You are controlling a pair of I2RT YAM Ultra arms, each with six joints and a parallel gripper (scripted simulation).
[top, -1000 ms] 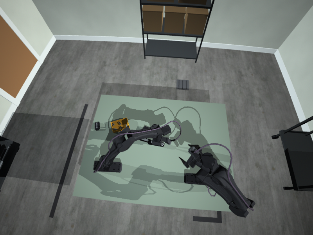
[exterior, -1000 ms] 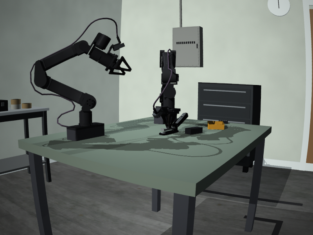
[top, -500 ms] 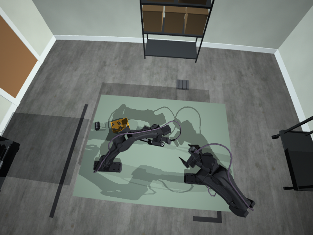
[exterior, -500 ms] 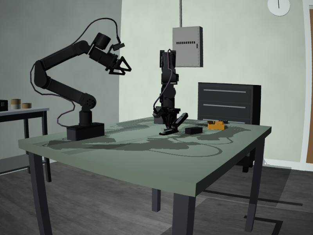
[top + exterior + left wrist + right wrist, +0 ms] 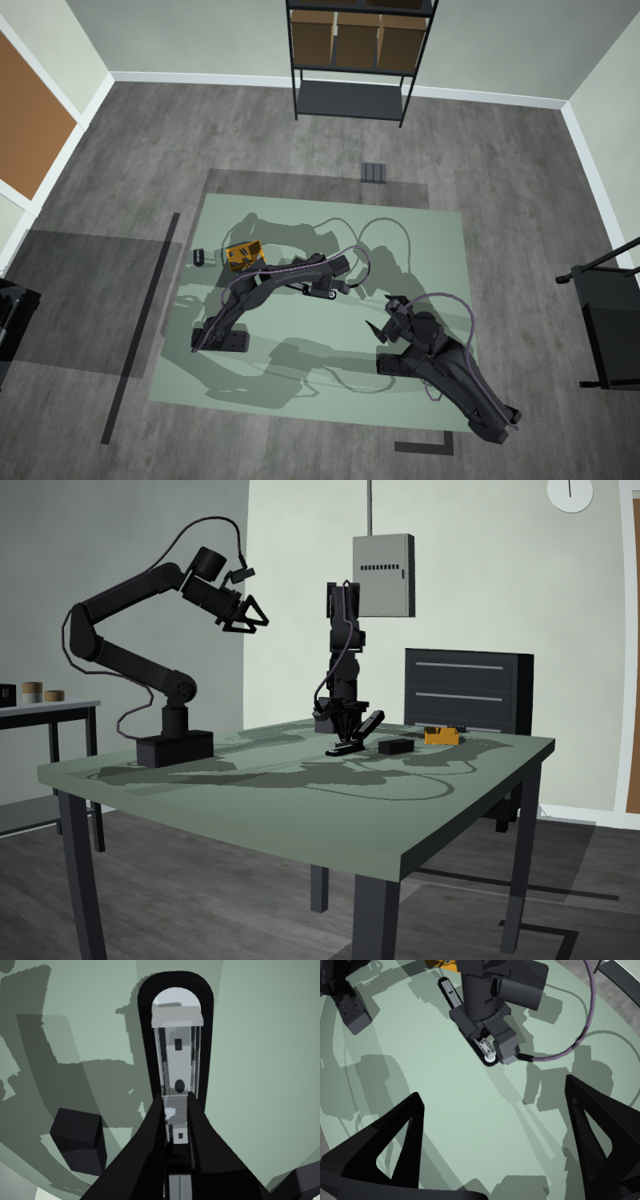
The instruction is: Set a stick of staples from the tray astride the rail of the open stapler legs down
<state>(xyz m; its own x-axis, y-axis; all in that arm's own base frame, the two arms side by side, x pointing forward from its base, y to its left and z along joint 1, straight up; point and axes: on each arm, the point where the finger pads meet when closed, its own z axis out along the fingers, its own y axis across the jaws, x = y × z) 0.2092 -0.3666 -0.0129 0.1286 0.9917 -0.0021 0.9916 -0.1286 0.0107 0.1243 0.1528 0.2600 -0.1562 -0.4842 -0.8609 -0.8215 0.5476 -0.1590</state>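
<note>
Right now my left hand is 60 mm to the right of the black stapler. From my left hand the other things lie so: black block: 100 mm ahead, 90 mm to the left, 20 mm below; orange tray: 110 mm ahead, 340 mm to the left, 20 mm below.
</note>
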